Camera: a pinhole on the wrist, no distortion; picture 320 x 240 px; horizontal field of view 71.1 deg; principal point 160.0 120.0 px. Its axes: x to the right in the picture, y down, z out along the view. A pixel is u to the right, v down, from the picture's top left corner.
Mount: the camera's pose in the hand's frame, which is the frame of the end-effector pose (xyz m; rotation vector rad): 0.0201 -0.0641 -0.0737 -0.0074 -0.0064 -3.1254
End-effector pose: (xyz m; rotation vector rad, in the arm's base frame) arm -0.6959 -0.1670 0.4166 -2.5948 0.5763 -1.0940
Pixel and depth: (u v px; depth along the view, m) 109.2 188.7 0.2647
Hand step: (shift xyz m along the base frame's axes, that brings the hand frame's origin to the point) 0.2282 0.1060 -0.0228
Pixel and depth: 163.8 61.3 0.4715
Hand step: 0.2814 -0.0248 -0.2863
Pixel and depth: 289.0 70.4 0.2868
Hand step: 0.0639 0.0868 -0.2345
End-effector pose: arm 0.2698 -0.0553 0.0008 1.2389 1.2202 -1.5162
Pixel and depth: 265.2 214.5 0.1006
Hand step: -0.1033 -0.0046 0.0465
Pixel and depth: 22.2 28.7 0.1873
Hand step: -0.0336 -0.1150 -0.1296
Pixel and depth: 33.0 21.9 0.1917
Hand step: -0.0260 -0.1208 -0.1242
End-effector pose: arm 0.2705 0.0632 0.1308 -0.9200 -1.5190 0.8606
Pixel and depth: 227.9 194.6 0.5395
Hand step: -0.4748 -0.2479 0.1008
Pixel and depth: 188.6 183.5 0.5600
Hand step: -0.5006 -0.1563 0.1171
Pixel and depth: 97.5 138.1 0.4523
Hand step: -0.3976 0.0779 0.1020
